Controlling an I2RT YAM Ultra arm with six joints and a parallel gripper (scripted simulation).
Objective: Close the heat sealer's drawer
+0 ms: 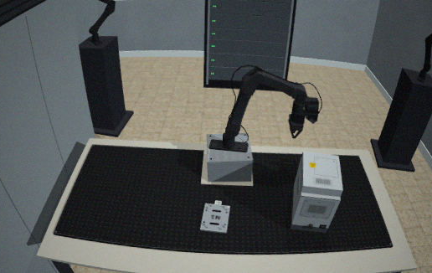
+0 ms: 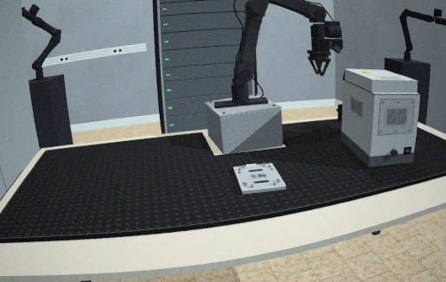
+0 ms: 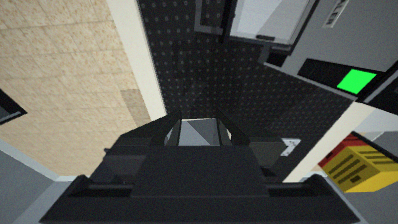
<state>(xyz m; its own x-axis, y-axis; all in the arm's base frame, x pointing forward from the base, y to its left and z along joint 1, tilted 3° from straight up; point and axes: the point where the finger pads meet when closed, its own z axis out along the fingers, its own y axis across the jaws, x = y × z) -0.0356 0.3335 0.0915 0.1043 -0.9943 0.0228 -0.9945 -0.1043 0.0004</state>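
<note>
Right now my hand is 17 cm above the dark drawer, 13 cm to the right of it and 10 cm short of it.
</note>
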